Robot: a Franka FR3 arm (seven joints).
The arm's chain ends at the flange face. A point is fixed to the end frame.
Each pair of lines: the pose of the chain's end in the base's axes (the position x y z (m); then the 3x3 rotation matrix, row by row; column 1 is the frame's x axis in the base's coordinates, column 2 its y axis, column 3 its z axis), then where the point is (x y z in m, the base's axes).
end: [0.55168 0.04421 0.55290], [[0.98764 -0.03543 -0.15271], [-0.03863 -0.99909 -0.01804], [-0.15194 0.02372 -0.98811]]
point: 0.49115 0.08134 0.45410
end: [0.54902 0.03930 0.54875], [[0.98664 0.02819 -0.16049], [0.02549 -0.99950 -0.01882], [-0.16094 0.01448 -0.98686]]
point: 0.48534 0.07341 0.45084
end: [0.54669 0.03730 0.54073], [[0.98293 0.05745 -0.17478], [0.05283 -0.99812 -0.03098], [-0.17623 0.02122 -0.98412]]
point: 0.48057 0.06880 0.44357
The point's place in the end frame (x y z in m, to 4 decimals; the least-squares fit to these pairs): -0.0462 -0.0373 0.1062
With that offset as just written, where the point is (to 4 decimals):
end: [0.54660 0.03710 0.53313], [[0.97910 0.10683 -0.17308], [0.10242 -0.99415 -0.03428], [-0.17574 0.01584 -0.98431]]
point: 0.4790 0.0658 0.4361
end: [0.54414 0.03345 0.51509], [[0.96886 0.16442 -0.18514], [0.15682 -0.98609 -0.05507], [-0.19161 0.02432 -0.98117]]
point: 0.4736 0.0571 0.4188
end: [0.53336 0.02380 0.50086], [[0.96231 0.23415 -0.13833], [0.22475 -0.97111 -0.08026], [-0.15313 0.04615 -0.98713]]
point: 0.4655 0.0411 0.4014
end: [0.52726 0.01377 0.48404], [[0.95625 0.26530 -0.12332], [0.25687 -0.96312 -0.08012], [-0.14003 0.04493 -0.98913]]
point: 0.4601 0.0293 0.3838
